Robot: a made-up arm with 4 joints.
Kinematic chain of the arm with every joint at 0, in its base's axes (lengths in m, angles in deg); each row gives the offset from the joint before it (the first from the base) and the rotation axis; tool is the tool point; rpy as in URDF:
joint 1: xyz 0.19 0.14 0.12 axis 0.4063 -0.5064 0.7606
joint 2: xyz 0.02 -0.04 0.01 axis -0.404 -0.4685 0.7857
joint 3: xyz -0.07 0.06 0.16 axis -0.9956 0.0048 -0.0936
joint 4: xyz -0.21 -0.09 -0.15 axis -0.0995 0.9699 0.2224
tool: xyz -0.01 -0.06 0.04 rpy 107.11 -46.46 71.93
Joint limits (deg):
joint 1: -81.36..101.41
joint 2: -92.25..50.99
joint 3: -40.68..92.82
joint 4: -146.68..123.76
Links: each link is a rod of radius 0.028 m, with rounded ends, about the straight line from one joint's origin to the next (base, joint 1, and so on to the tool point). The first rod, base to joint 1, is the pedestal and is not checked.
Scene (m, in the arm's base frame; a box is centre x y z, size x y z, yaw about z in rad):
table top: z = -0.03
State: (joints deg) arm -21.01 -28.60 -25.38 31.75
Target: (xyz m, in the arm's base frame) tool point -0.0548 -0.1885 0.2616
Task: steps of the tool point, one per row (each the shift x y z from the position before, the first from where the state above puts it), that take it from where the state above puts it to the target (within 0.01 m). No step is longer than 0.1 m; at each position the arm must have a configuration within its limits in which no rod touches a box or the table.
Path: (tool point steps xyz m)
1: -0.0551 -0.0782 0.0067
2: -0.0293 -0.0819 0.0078
3: -0.0090 -0.0775 0.0081
4: 0.0052 -0.0698 0.0077
5: 0.0148 -0.0608 0.0068
6: 0.0202 -0.0517 0.0055

